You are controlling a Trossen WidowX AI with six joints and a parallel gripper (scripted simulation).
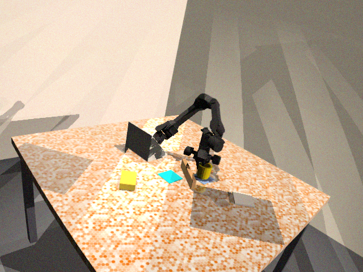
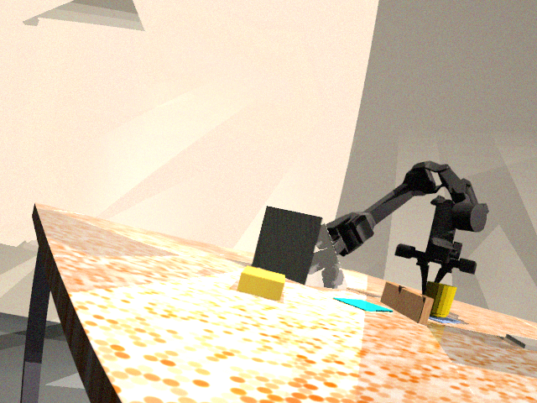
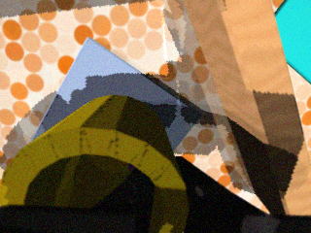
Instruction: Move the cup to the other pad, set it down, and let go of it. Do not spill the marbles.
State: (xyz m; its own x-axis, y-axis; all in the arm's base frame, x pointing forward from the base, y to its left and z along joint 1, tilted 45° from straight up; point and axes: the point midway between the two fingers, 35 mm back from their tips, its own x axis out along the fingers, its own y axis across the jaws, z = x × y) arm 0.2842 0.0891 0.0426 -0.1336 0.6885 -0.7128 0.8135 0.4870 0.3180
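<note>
My gripper tip is 3 cm short of the light blue pad, 2 cm to the right of it and 5 cm above it. The rest, counted from my gripper tip: cyan pad (5 cm behind, 14 cm to the right, 5 cm below); then wooden block (1 cm behind, 6 cm to the right, 2 cm below); then yellow cup (2 cm ahead, 2 cm to the left).
</note>
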